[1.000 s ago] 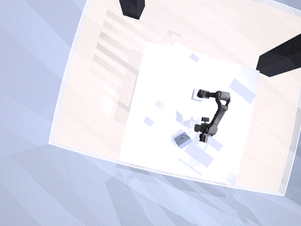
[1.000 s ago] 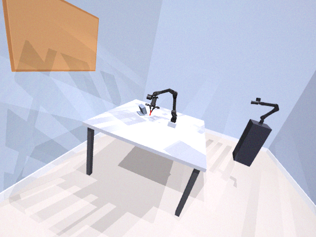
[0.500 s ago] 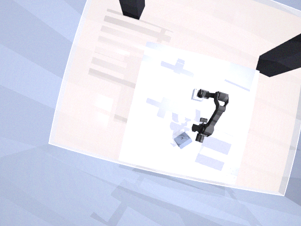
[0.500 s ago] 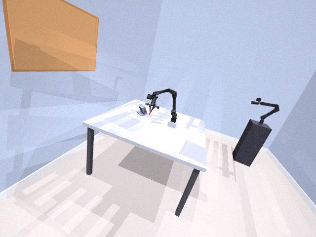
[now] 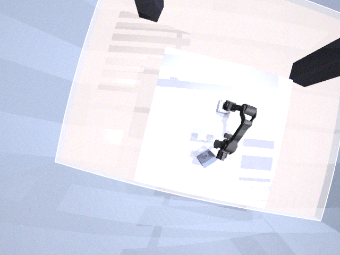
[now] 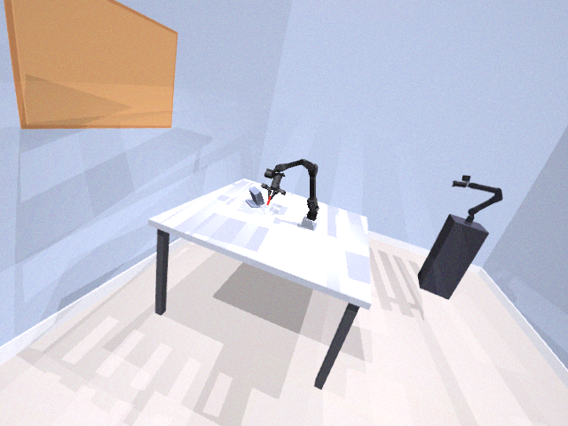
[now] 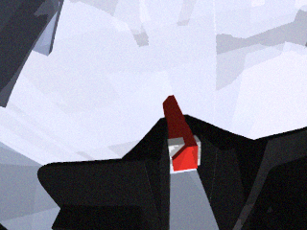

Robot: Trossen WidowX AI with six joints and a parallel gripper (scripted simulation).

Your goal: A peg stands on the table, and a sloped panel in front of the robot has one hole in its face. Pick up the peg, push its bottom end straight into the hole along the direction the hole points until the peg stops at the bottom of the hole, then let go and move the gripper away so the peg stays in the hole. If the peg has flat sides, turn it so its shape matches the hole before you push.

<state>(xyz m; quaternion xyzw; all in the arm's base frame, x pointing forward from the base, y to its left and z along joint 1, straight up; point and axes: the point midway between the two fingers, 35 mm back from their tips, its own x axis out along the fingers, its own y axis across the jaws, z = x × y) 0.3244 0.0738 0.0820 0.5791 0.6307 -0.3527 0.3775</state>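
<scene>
My gripper tip is 16 cm short of the grey sloped panel, 10 cm to the left of it and 5 cm above it. The rest, counted from my gripper tip: red peg 1 cm to the right, 1 cm above.
</scene>
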